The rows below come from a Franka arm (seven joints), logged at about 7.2 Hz.
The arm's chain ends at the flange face. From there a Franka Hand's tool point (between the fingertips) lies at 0.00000 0.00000 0.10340 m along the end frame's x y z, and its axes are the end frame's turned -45 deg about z.
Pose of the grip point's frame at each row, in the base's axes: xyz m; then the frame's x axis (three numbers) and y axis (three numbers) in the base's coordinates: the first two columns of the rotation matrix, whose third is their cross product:
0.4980, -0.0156, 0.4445, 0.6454, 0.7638, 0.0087, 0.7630, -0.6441, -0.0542
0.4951, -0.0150, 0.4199, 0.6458, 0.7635, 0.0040, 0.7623, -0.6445, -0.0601
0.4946, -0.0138, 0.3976, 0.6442, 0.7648, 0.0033, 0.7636, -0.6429, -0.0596
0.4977, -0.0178, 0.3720, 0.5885, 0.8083, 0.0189, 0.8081, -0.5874, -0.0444
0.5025, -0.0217, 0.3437, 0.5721, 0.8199, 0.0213, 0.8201, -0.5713, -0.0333
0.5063, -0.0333, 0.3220, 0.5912, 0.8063, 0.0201, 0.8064, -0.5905, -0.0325
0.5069, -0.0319, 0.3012, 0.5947, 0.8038, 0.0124, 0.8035, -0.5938, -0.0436
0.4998, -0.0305, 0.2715, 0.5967, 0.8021, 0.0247, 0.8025, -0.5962, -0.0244
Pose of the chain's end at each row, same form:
0.5017, -0.0199, 0.5477, 0.9959, 0.0846, -0.0322, 0.0832, -0.9955, -0.0445
0.4996, -0.0193, 0.5231, 0.9957, 0.0841, -0.0397, 0.0824, -0.9956, -0.0453
0.4991, -0.0180, 0.5008, 0.9955, 0.0862, -0.0398, 0.0844, -0.9954, -0.0445
0.5003, -0.0221, 0.4753, 0.9875, 0.1562, -0.0180, 0.1553, -0.9869, -0.0448
0.5041, -0.0255, 0.4470, 0.9844, 0.1758, -0.0085, 0.1754, -0.9837, -0.0386
0.5078, -0.0370, 0.4253, 0.9883, 0.1526, -0.0088, 0.1522, -0.9877, -0.0372
0.5098, -0.0356, 0.4045, 0.9887, 0.1485, -0.0221, 0.1476, -0.9883, -0.0396
0.5003, -0.0341, 0.3748, 0.9894, 0.1456, 0.0002, 0.1455, -0.9887, -0.0347

